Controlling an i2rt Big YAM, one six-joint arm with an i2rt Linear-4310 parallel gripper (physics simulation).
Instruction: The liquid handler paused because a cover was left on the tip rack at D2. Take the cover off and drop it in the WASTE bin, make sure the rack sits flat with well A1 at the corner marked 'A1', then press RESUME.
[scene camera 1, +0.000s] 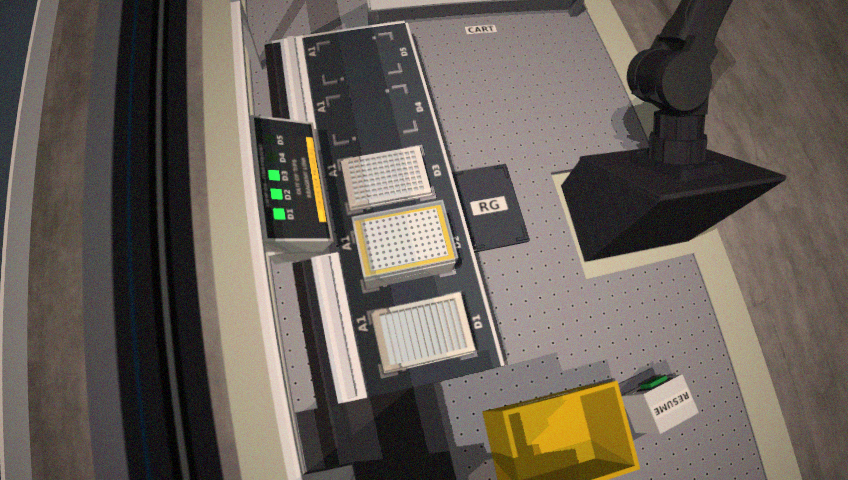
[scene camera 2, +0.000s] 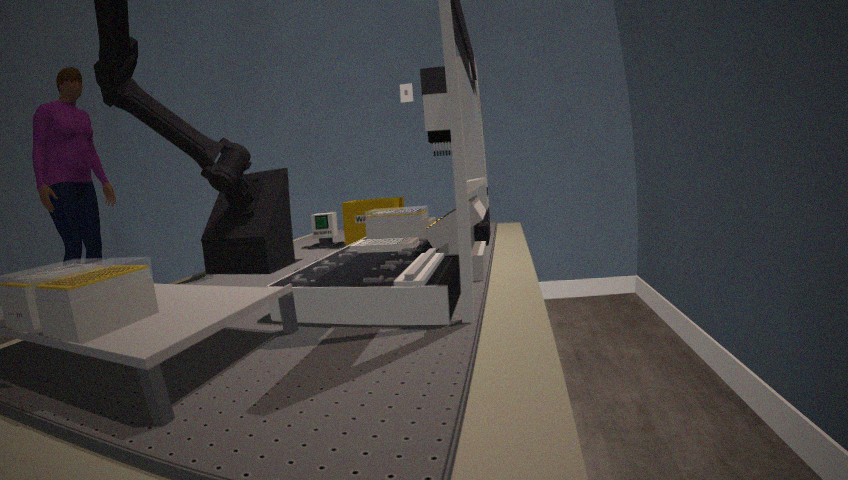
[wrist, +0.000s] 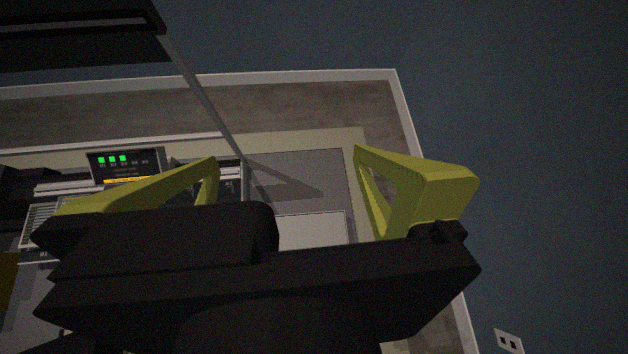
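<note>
The tip rack with a yellow rim stands at D2. A clear cover appears to sit over its top. The rack looks level; which corner its well A1 is at cannot be read. The yellow WASTE bin stands open beyond D1. The white RESUME box with a green button stands beside the bin. My gripper is open and empty, high above the bench, away from the rack. It is outside both scene views.
Labware sits at D1 and D3, either side of the rack. A status screen stands behind the deck. An upright frame post rises beside it. A raised shelf holds more tip racks. A dark RG pad lies before D2.
</note>
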